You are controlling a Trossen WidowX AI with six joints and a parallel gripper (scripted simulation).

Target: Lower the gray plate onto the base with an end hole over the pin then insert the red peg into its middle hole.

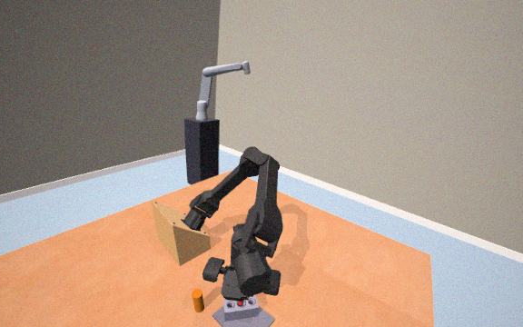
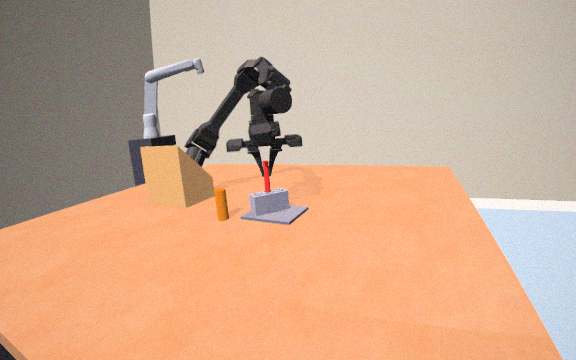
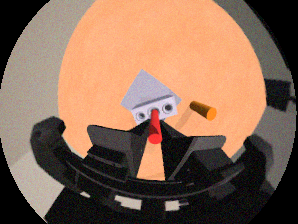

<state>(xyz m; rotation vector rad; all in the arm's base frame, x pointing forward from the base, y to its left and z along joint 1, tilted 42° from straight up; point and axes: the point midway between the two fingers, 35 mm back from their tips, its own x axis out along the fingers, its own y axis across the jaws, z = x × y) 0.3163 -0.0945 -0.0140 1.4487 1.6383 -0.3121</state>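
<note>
Now: gripper tip right at the red peg. From my gripper tip the other things lie so: gray base (9 cm below, 2 cm ahead, 1 cm to the left); then orange cylinder (10 cm behind, 7 cm to the right, 6 cm below); then gray plate (6 cm below).
</note>
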